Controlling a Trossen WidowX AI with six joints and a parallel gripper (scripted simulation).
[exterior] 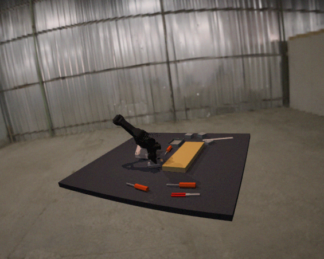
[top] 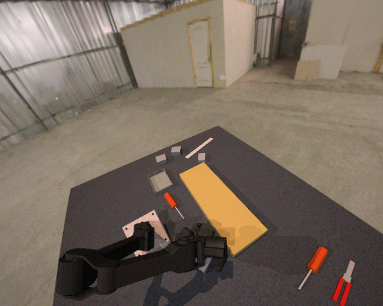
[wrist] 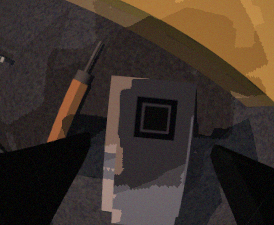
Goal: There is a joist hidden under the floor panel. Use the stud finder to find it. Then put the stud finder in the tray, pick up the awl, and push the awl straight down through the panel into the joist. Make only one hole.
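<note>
My gripper tip is 1 cm below the grey stud finder. Also, from my gripper tip: awl (1 cm behind, 8 cm to the left, 3 cm below); grey tray (9 cm behind, 49 cm to the left, 2 cm below); square light (2 cm ahead, 1 cm to the left, 2 cm above).
</note>
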